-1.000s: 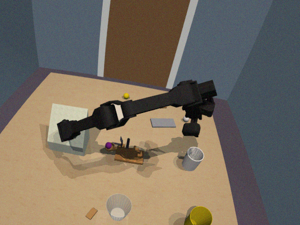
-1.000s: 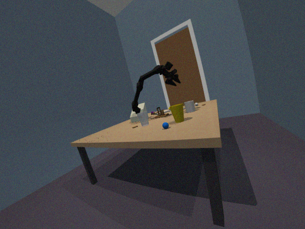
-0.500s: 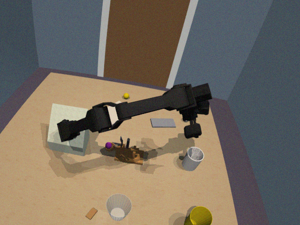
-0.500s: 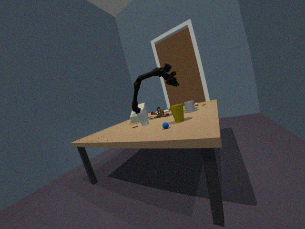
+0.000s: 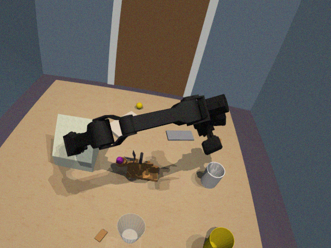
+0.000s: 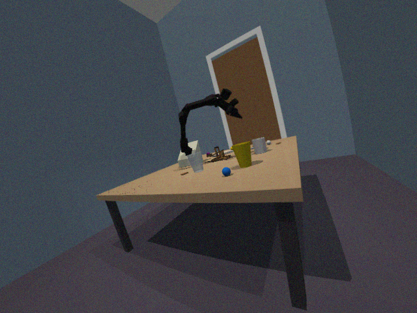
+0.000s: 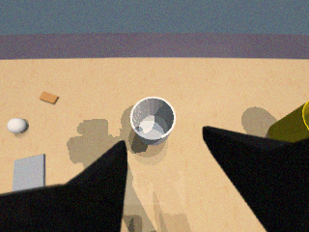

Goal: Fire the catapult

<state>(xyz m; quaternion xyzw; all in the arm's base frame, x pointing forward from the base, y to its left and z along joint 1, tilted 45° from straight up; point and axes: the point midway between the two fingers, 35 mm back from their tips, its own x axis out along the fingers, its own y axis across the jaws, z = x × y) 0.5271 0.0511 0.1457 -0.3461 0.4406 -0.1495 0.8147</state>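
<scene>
Right now my gripper tip is 350 mm past the purple ball, 210 mm above it and 50 mm to the right of it. Also, from my gripper tip: wooden catapult (270 mm behind, 220 mm below, 60 mm to the left); grey slab (300 mm to the left, 260 mm below, 30 mm behind); white mug (240 mm below, 80 mm ahead).
</scene>
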